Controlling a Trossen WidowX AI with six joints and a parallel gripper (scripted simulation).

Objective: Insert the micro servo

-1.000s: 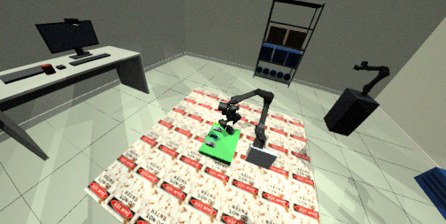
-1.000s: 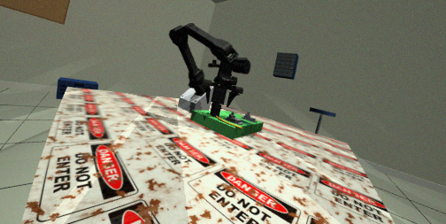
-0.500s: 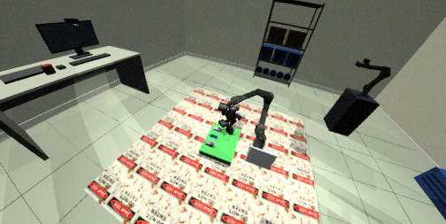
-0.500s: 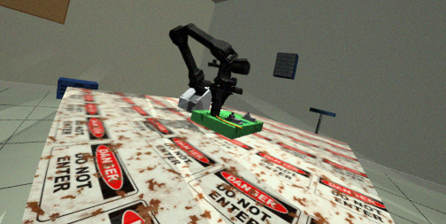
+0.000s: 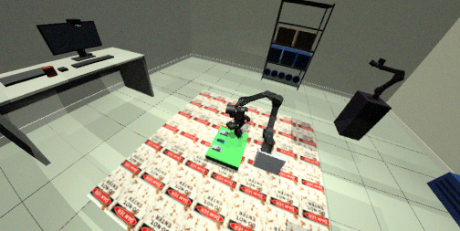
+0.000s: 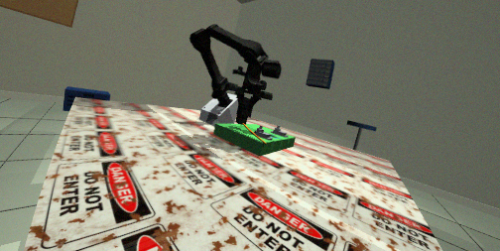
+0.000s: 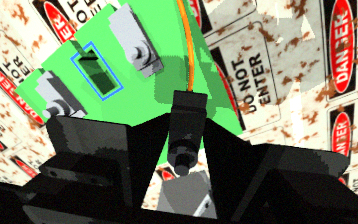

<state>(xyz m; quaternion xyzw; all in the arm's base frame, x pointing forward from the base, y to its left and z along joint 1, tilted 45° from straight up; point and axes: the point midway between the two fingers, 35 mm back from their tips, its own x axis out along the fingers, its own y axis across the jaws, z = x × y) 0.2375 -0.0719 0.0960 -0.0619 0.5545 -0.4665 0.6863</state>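
My gripper tip is 20 mm past the green deck, 100 mm to the right of it and 100 mm above it.
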